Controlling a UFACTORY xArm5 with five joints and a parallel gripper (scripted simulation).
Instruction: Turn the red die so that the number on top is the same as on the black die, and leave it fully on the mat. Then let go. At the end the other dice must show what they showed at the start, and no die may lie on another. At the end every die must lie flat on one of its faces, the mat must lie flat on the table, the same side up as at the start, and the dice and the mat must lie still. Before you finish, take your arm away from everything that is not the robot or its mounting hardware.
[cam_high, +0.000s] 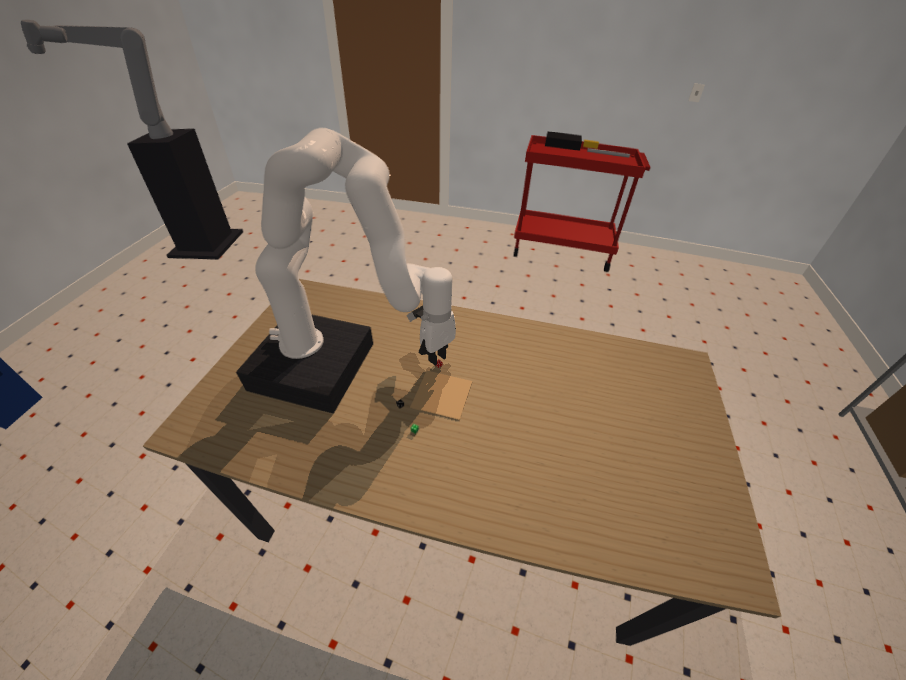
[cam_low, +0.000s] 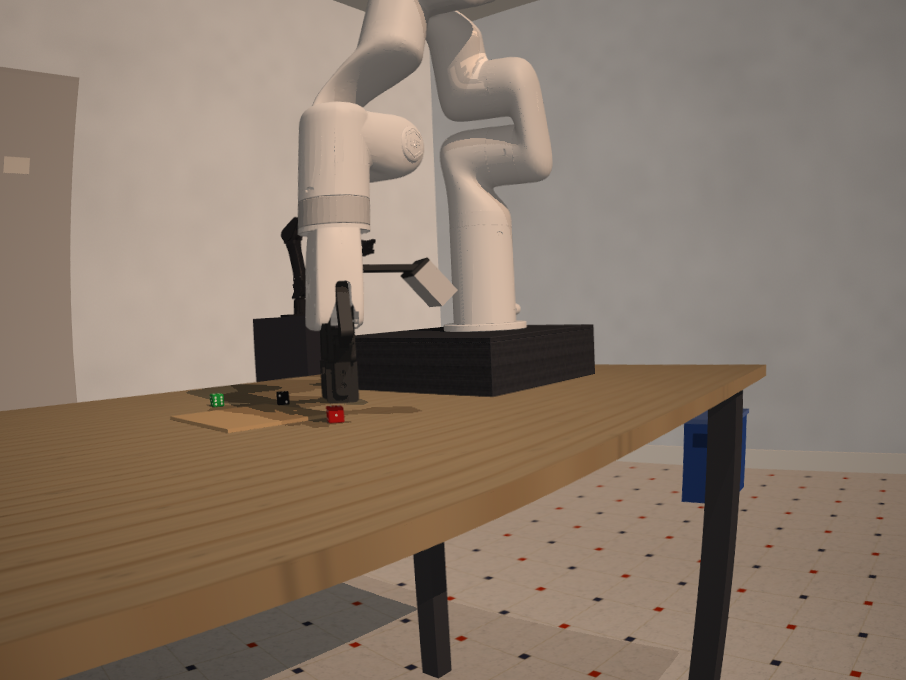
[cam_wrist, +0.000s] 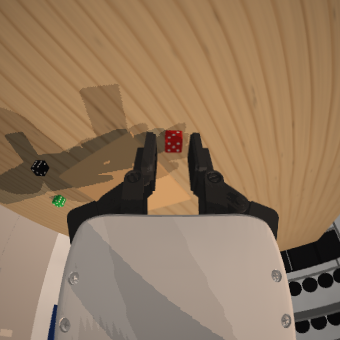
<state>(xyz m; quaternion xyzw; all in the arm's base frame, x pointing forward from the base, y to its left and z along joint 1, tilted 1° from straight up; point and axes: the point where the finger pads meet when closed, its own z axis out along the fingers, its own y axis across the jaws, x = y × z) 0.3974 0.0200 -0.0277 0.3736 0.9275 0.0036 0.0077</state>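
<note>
Right now my hand is 10 mm short of the red die and 30 mm above it. From my hand the other things lie so: black die (90 mm behind, 160 mm to the right, 30 mm below); then green die (40 mm behind, 240 mm to the right, 30 mm below); then tan mat (20 mm ahead, 110 mm to the right, 40 mm below).
</note>
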